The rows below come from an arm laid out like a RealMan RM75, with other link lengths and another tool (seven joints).
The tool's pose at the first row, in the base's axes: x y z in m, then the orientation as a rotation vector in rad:
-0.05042 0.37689 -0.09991 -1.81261 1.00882 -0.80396
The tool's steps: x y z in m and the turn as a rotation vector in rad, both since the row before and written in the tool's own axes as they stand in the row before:
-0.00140 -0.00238 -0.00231 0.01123 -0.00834 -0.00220
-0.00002 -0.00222 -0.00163 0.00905 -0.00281 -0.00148
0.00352 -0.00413 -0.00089 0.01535 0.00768 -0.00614
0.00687 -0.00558 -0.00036 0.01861 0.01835 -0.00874
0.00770 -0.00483 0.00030 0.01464 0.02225 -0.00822
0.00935 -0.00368 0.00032 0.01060 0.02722 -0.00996
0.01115 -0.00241 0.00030 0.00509 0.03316 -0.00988
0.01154 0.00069 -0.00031 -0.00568 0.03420 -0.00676
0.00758 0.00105 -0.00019 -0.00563 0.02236 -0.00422
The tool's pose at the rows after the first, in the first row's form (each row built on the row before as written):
-0.05226 0.37790 -0.09698 -1.80643 0.99527 -0.80129
-0.05297 0.37789 -0.09432 -1.80032 0.98713 -0.80276
-0.05087 0.37558 -0.08979 -1.78918 0.97835 -0.81952
-0.04646 0.37093 -0.08368 -1.77404 0.97240 -0.84925
-0.04150 0.36557 -0.07826 -1.76064 0.97157 -0.88087
-0.03629 0.35840 -0.07352 -1.75000 0.97480 -0.91687
-0.03088 0.34920 -0.06948 -1.74171 0.98514 -0.95660
-0.02686 0.33848 -0.06785 -1.73954 1.00531 -0.99172
-0.02456 0.33121 -0.06721 -1.73932 1.01989 -1.01395

